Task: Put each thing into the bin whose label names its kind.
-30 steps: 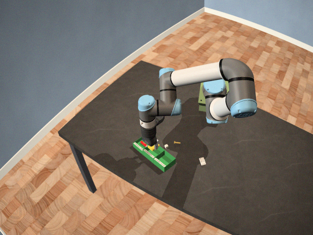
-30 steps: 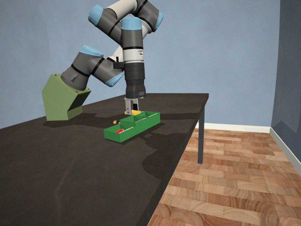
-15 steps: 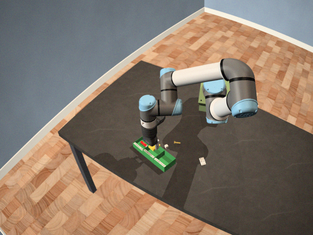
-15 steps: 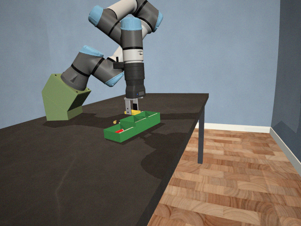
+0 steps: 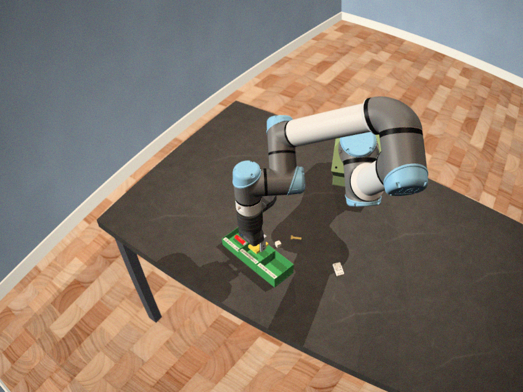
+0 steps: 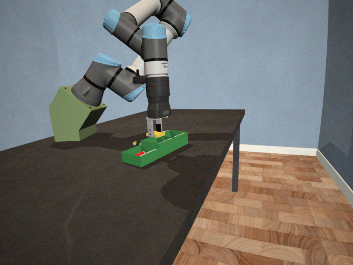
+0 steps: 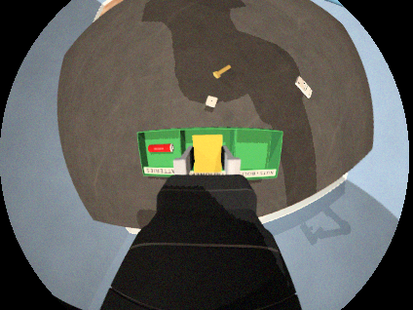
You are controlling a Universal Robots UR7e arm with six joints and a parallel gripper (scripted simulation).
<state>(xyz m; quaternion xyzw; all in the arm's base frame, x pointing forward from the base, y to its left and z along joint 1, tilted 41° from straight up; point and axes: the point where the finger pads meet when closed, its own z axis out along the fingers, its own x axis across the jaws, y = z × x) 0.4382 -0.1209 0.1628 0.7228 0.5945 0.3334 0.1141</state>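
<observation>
Right now my hand is 140 mm past the brass bolt, 70 mm above it and 40 mm to the right of it. From my hand the other things lie so: flat yellow block (10 mm below); then white die (80 mm behind, 70 mm below, 20 mm to the left); then red battery (90 mm to the right, 60 mm below, 10 mm behind).
</observation>
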